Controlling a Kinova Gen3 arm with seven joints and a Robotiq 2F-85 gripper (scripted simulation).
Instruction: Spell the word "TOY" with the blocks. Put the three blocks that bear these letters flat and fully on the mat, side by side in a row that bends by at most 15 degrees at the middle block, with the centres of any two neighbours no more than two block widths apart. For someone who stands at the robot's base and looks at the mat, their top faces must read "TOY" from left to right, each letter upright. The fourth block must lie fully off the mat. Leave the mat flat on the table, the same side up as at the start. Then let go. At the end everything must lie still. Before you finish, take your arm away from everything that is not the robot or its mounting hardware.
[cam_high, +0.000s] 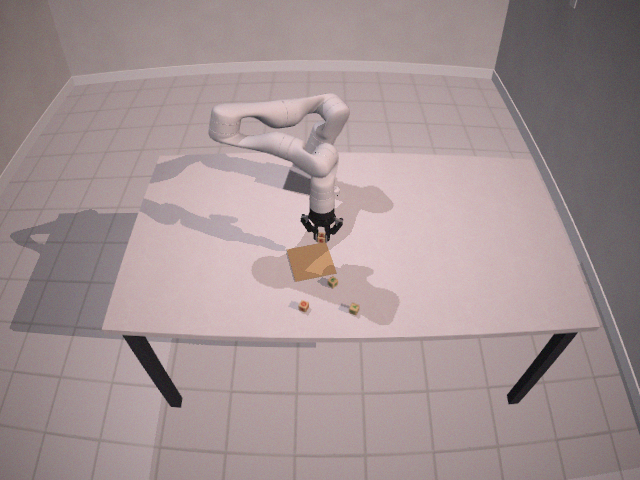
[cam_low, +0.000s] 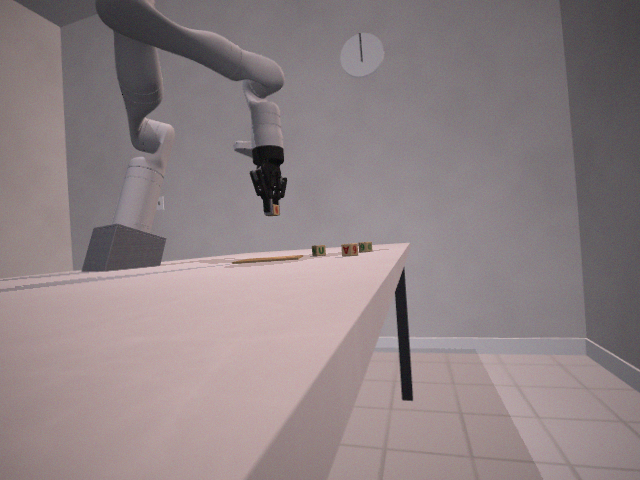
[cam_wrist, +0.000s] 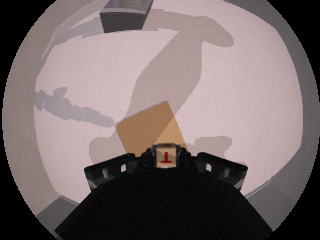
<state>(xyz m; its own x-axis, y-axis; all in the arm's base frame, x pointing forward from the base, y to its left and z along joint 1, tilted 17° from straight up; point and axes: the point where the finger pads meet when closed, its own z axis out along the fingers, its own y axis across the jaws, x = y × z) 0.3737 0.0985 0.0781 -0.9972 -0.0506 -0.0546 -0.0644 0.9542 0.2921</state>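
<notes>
Right now the mat is 12 cm below my hand, 3 cm to the right of it and 1 cm ahead of it.
</notes>
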